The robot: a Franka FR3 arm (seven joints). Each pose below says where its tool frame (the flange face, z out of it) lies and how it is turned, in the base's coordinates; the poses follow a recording.
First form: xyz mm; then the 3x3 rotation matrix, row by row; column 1 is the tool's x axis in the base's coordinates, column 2 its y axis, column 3 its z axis. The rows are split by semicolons.
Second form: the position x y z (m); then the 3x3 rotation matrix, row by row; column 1 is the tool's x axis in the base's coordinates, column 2 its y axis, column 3 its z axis. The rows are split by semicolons. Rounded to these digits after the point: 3 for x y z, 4 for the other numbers.
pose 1, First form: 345 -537 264; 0.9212 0.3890 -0.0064; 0.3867 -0.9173 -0.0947; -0.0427 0.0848 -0.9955
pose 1, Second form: 0.345 -0.537 0.264; 0.9212 0.3890 -0.0064; 0.3867 -0.9173 -0.0947; -0.0427 0.0848 -0.9955
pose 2, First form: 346 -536 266; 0.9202 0.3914 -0.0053; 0.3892 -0.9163 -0.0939; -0.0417 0.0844 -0.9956
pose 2, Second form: 0.346 -0.536 0.266; 0.9202 0.3914 -0.0053; 0.3892 -0.9163 -0.0939; -0.0417 0.0844 -0.9956
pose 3, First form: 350 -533 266; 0.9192 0.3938 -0.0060; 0.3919 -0.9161 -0.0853; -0.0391 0.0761 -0.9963
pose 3, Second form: 0.350 -0.533 0.266; 0.9192 0.3938 -0.0060; 0.3919 -0.9161 -0.0853; -0.0391 0.0761 -0.9963
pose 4, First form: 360 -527 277; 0.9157 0.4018 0.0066; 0.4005 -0.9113 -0.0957; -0.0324 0.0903 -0.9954
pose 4, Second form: 0.360 -0.527 0.277; 0.9157 0.4018 0.0066; 0.4005 -0.9113 -0.0957; -0.0324 0.0903 -0.9954
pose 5, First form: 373 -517 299; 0.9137 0.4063 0.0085; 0.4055 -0.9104 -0.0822; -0.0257 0.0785 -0.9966
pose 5, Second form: 0.373 -0.517 0.299; 0.9137 0.4063 0.0085; 0.4055 -0.9104 -0.0822; -0.0257 0.0785 -0.9966
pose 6, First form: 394 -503 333; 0.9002 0.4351 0.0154; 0.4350 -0.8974 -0.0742; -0.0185 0.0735 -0.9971
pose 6, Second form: 0.394 -0.503 0.333; 0.9002 0.4351 0.0154; 0.4350 -0.8974 -0.0742; -0.0185 0.0735 -0.9971
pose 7, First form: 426 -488 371; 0.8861 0.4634 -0.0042; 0.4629 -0.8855 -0.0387; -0.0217 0.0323 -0.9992
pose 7, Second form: 0.426 -0.488 0.371; 0.8861 0.4634 -0.0042; 0.4629 -0.8855 -0.0387; -0.0217 0.0323 -0.9992
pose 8, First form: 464 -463 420; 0.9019 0.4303 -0.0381; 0.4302 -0.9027 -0.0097; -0.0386 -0.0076 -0.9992
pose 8, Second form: 0.464 -0.463 0.420; 0.9019 0.4303 -0.0381; 0.4302 -0.9027 -0.0097; -0.0386 -0.0076 -0.9992
